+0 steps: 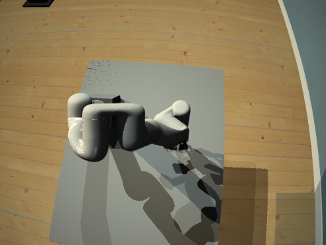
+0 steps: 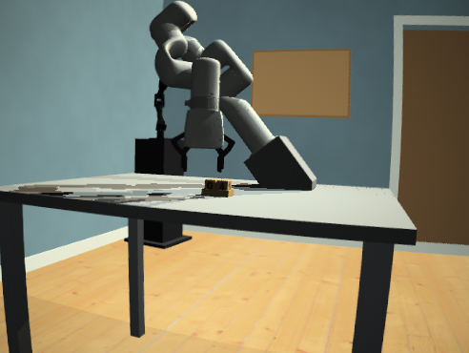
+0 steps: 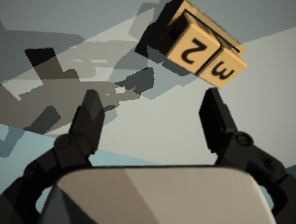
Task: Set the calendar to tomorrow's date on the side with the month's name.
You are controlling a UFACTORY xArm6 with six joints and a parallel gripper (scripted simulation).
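The wooden number cube lies 5 cm below my hand, 4 cm behind it and 1 cm to the left of it. Also, from my hand: wooden calendar tray (6 cm below, 5 cm behind, 2 cm to the left).
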